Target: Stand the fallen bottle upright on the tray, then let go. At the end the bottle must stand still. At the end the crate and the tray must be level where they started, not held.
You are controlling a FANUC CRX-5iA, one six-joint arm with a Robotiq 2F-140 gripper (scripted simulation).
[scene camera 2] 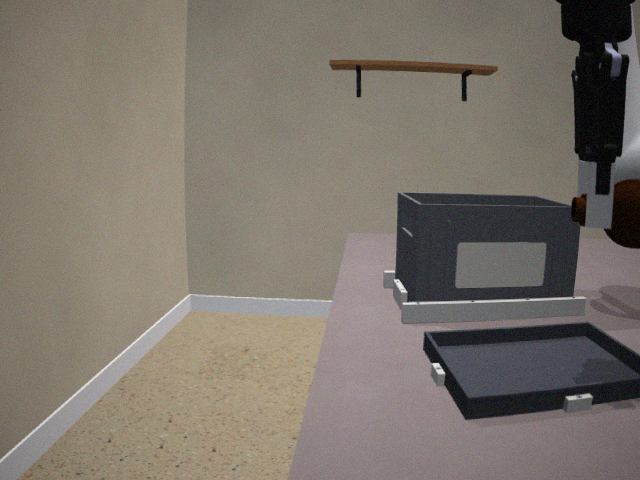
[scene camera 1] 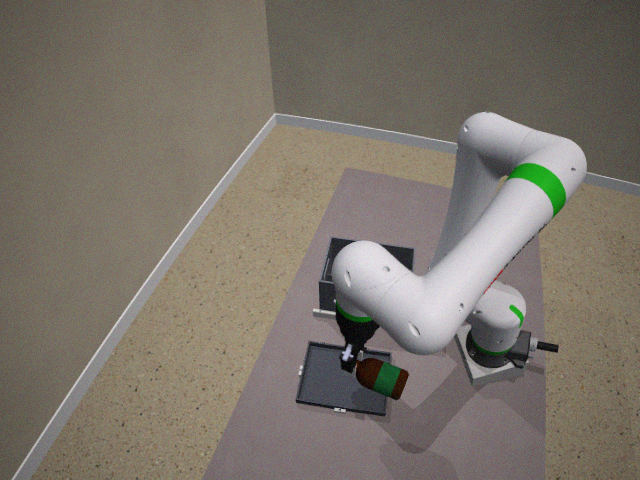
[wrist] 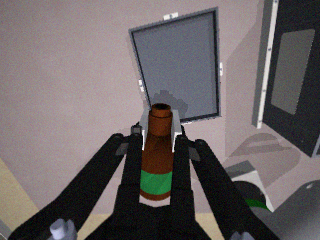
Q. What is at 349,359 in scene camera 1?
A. My gripper.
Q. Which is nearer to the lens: the crate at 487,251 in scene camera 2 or the tray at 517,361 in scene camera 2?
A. The tray.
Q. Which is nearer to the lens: the bottle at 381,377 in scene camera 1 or the crate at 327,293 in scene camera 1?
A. The bottle.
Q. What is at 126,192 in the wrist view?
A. My gripper.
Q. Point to a tray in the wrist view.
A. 178,59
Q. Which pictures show the tray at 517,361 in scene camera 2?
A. Scene camera 2, scene camera 1 and the wrist view: all of them.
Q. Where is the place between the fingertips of my gripper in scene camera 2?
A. At 592,224
